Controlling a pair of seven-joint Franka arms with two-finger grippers.
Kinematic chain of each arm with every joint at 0, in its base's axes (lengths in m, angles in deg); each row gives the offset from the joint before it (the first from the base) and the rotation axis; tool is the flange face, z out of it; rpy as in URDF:
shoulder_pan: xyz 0 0 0.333 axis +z
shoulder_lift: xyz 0 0 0 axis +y
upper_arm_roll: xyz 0 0 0.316 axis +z
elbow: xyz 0.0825 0 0 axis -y
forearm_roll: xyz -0.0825 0 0.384 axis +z
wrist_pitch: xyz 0 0 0 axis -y
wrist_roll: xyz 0.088 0 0 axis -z
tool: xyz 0 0 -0.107 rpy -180 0 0
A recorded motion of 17 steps. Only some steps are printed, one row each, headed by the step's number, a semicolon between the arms.
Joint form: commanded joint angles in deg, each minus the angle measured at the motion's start. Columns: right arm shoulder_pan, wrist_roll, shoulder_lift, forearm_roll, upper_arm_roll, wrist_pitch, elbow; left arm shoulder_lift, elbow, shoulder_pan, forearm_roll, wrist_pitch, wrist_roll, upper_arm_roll.
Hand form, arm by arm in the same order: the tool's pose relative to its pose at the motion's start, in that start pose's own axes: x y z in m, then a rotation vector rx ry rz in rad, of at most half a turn. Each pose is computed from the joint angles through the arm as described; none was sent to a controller.
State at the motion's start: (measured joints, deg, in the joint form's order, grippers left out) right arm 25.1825 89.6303 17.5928 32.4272 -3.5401 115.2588 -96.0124; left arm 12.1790 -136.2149 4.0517 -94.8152 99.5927 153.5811 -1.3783
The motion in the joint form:
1: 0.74 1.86 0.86 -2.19 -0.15 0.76 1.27; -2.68 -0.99 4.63 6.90 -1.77 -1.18 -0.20
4: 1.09 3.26 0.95 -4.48 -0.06 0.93 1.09; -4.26 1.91 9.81 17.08 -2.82 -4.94 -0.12
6: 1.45 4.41 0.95 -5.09 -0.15 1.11 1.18; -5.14 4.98 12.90 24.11 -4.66 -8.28 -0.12
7: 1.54 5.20 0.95 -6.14 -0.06 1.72 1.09; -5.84 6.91 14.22 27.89 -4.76 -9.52 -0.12
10: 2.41 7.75 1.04 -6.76 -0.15 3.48 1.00; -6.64 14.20 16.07 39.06 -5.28 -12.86 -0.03
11: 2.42 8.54 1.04 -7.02 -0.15 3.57 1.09; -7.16 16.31 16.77 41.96 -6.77 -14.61 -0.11
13: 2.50 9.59 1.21 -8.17 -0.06 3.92 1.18; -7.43 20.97 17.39 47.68 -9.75 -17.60 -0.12
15: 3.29 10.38 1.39 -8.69 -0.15 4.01 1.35; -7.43 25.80 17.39 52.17 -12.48 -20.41 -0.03
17: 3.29 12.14 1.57 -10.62 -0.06 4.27 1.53; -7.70 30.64 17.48 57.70 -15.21 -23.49 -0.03
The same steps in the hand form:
1: -0.0054 -0.0046 0.0019 0.0152 0.0345 0.0029; 0.0098 0.0018 -0.0348 -0.0401 -0.0320 0.0183
4: -0.0060 -0.0033 0.0060 0.0120 0.0711 0.0053; 0.0259 -0.0145 -0.0795 -0.0989 -0.1175 0.0372
6: -0.0086 -0.0030 0.0066 0.0157 0.0805 0.0155; 0.0428 -0.0271 -0.1075 -0.1502 -0.1760 0.0438
7: -0.0089 -0.0034 0.0071 0.0248 0.0961 0.0187; 0.0547 -0.0357 -0.1227 -0.1713 -0.2258 0.0653
10: -0.0156 -0.0039 0.0100 0.0498 0.1038 0.0455; 0.0925 -0.0642 -0.1548 -0.2530 -0.3864 0.1374
11: -0.0160 -0.0042 0.0092 0.0537 0.1068 0.0563; 0.1078 -0.0695 -0.1634 -0.2786 -0.4210 0.1408
13: -0.0162 -0.0050 0.0106 0.0598 0.1234 0.0628; 0.1351 -0.0804 -0.1760 -0.3369 -0.4943 0.1481
15: -0.0226 -0.0035 0.0148 0.0580 0.1316 0.0609; 0.1633 -0.0917 -0.1841 -0.3800 -0.5620 0.1555
17: -0.0218 -0.0046 0.0152 0.0673 0.1592 0.0739; 0.1933 -0.0995 -0.1946 -0.4218 -0.6556 0.1544

